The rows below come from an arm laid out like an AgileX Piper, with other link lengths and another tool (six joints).
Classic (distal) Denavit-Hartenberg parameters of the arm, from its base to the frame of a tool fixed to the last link. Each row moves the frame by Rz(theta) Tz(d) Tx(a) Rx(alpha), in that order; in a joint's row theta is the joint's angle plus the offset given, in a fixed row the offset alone. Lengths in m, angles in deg.
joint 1: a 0; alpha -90; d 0.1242; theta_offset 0
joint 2: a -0.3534; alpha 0; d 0; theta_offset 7.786
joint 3: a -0.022; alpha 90; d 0; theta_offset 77.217
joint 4: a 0; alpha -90; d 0.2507; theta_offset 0
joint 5: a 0; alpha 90; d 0; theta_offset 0
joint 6: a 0.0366; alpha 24; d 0.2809; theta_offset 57
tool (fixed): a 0; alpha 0; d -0.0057; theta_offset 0
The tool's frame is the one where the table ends.
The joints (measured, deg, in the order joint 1, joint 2, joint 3, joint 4, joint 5, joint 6), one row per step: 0.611, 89.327, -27.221, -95.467, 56.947, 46.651; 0.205, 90.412, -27.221, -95.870, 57.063, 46.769; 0.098, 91.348, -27.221, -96.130, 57.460, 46.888; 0.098, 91.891, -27.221, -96.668, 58.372, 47.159; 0.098, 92.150, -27.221, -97.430, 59.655, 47.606; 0.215, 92.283, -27.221, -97.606, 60.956, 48.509
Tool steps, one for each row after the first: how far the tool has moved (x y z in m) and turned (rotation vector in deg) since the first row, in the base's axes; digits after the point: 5 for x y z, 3 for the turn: -0.00024, -0.00231, -0.00398, -0.277, 0.973, -0.176; -0.00036, -0.00393, -0.00658, -0.710, 1.767, -0.318; 0.00006, -0.00639, -0.00493, -1.667, 1.976, -0.440; 0.00072, -0.00969, -0.00012, -2.990, 1.692, -0.625; -0.00004, -0.01215, 0.00408, -3.865, 0.889, -1.370
